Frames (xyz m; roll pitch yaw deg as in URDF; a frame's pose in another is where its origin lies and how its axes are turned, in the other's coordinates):
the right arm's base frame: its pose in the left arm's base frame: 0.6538 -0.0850 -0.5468 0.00 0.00 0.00
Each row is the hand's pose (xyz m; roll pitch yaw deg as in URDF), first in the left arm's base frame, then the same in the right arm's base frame.
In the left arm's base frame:
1: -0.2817 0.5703 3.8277 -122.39 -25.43 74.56
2: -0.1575 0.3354 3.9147 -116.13 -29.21 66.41
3: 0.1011 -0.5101 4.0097 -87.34 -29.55 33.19
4: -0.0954 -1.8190 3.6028 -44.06 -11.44 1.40
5: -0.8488 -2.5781 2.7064 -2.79 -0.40 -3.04
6: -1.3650 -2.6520 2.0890 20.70 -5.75 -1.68
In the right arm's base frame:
1: -0.9355 0.6553 4.3745 -122.39 -25.43 74.56
2: -0.8113 0.4204 4.4615 -116.13 -29.21 66.41
3: -0.5527 -0.4251 4.5565 -87.34 -29.55 33.19
4: -0.7492 -1.7340 4.1496 -44.06 -11.44 1.40
5: -1.5026 -2.4931 3.2532 -2.79 -0.40 -3.04
6: -2.0188 -2.5670 2.6358 20.70 -5.75 -1.68

